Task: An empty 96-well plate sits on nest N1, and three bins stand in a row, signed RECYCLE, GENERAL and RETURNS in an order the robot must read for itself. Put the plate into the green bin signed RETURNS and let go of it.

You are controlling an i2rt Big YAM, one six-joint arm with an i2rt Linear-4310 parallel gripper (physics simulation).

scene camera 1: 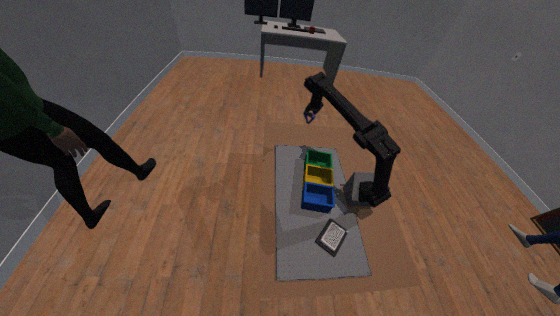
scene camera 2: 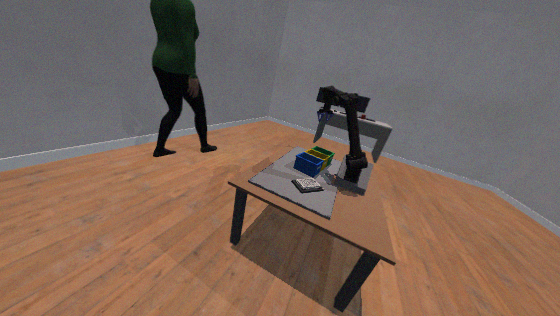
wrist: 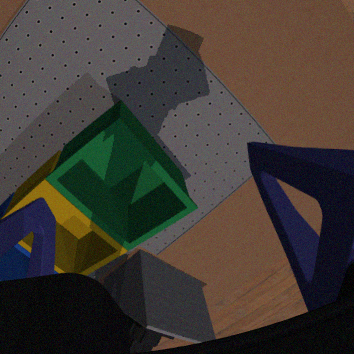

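Where they show: gripper, fingertip midpoint: (scene camera 1: pixel 310 118) (scene camera 2: pixel 323 121) (wrist: pixel 142 182); arm's base, origin of the base link: (scene camera 1: pixel 365 191) (scene camera 2: pixel 352 173) (wrist: pixel 147 319).
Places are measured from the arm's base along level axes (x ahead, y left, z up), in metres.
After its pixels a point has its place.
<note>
The 96-well plate (scene camera 1: pixel 333 235) @(x 0.236, y 0.219, z -0.066 m) (scene camera 2: pixel 308 183) @(x 0.235, y 0.232, z -0.064 m) is pale and sits flat on the dark nest (scene camera 1: pixel 325 247) @(x 0.288, y 0.272, z -0.079 m), apart from the bins. The green bin (scene camera 1: pixel 320 159) @(x 0.202, y -0.286, z -0.058 m) (scene camera 2: pixel 323 151) @(x 0.237, y -0.294, z -0.010 m) (wrist: pixel 117 175) @(x 0.229, y -0.212, z -0.084 m) stands at the far end of the row, the yellow bin (scene camera 1: pixel 319 175) @(x 0.233, y -0.161, z -0.069 m) (wrist: pixel 75 235) @(x 0.214, y -0.054, z -0.084 m) in the middle and the blue bin (scene camera 1: pixel 318 199) @(x 0.269, y 0.001, z -0.085 m) (scene camera 2: pixel 307 164) @(x 0.292, y 0.073, z -0.018 m) (wrist: pixel 12 265) @(x 0.292, y 0.067, z -0.040 m) nearest the plate. No bin sign is readable. My gripper (scene camera 1: pixel 309 118) @(x 0.325, y -0.367, z 0.221 m) (scene camera 2: pixel 324 119) @(x 0.325, y -0.367, z 0.221 m) (wrist: pixel 142 182) @(x 0.325, y -0.367, z 0.221 m) is open and empty, high above the table toward the green bin's end. The plate does not show in the wrist view.
The bins and nest stand on a grey perforated mat (scene camera 1: pixel 295 260) @(x 0.447, y 0.320, z -0.090 m) (scene camera 2: pixel 280 175) @(x 0.418, y 0.221, z -0.090 m) (wrist: pixel 50 60) @(x 0.424, y -0.298, z -0.090 m). The grey base block (scene camera 1: pixel 356 187) @(x 0.062, y -0.019, z 0.017 m) (wrist: pixel 170 295) @(x 0.008, y -0.085, z -0.011 m) of my arm stands beside the bins. A person in green (scene camera 1: pixel 15 110) (scene camera 2: pixel 172 40) is off to the left. A desk (scene camera 1: pixel 300 36) stands behind.
</note>
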